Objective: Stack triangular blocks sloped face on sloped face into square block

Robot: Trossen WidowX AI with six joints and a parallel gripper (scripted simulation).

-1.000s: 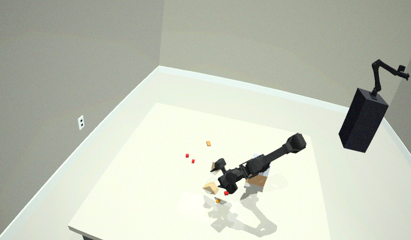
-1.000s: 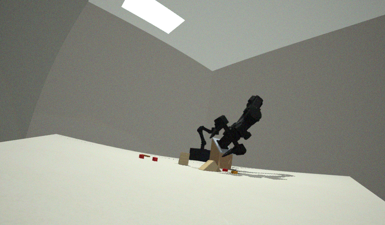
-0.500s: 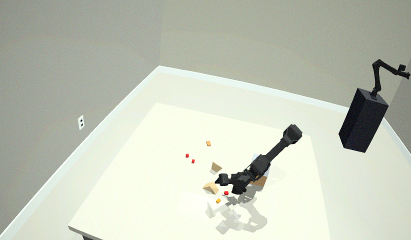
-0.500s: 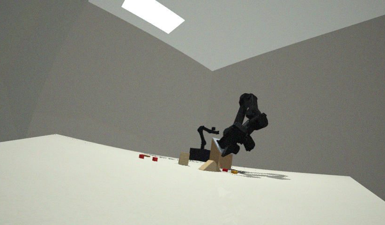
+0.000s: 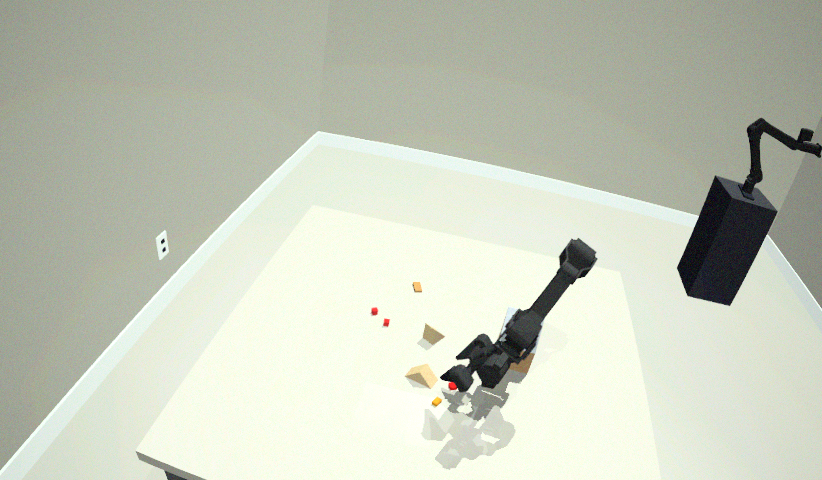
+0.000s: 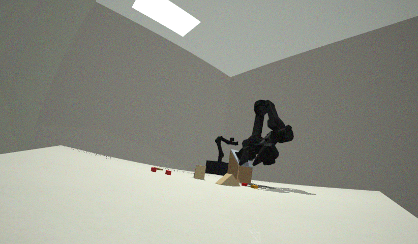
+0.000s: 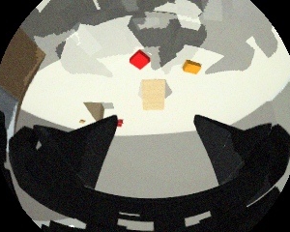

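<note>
Now: the triangular wooden block 7 cm ahead of my gripper tip, 6 cm below it and 2 cm to the right of it. Also, from my gripper tip: orange cube: 8 cm below, 6 cm to the left, 1 cm ahead; then red cube: 8 cm below, 2 cm behind, 1 cm to the right.
</note>
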